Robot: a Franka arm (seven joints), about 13 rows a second.
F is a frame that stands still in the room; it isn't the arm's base.
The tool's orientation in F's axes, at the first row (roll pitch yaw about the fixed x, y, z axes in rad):
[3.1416 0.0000 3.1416]
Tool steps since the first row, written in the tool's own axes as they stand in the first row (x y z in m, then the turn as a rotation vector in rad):
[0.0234 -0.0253 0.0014 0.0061 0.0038 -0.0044]
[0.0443 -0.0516 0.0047 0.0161 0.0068 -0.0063]
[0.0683 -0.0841 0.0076 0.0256 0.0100 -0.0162]
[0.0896 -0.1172 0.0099 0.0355 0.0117 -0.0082]
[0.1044 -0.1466 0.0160 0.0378 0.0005 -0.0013]
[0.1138 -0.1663 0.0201 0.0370 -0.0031 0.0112]
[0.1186 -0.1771 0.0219 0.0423 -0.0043 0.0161]
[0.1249 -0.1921 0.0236 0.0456 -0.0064 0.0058]
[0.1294 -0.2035 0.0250 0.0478 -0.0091 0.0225]
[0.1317 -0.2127 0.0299 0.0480 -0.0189 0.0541]
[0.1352 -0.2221 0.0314 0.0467 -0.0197 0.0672]
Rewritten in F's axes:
[-0.0234 -0.0253 -0.0014 -0.0061 0.0038 0.0044]
[-0.0443 -0.0516 -0.0047 -0.0161 0.0068 0.0063]
[-0.0683 -0.0841 -0.0076 -0.0256 0.0100 0.0162]
[-0.0896 -0.1172 -0.0099 -0.0355 0.0117 0.0082]
[-0.1044 -0.1466 -0.0160 -0.0378 0.0005 0.0013]
[-0.1138 -0.1663 -0.0201 -0.0370 -0.0031 -0.0112]
[-0.1186 -0.1771 -0.0219 -0.0423 -0.0043 -0.0161]
[-0.1249 -0.1921 -0.0236 -0.0456 -0.0064 -0.0058]
[-0.1294 -0.2035 -0.0250 -0.0478 -0.0091 -0.0225]
[-0.1317 -0.2127 -0.0299 -0.0480 -0.0189 -0.0541]
[-0.1352 -0.2221 -0.0314 -0.0467 -0.0197 -0.0672]

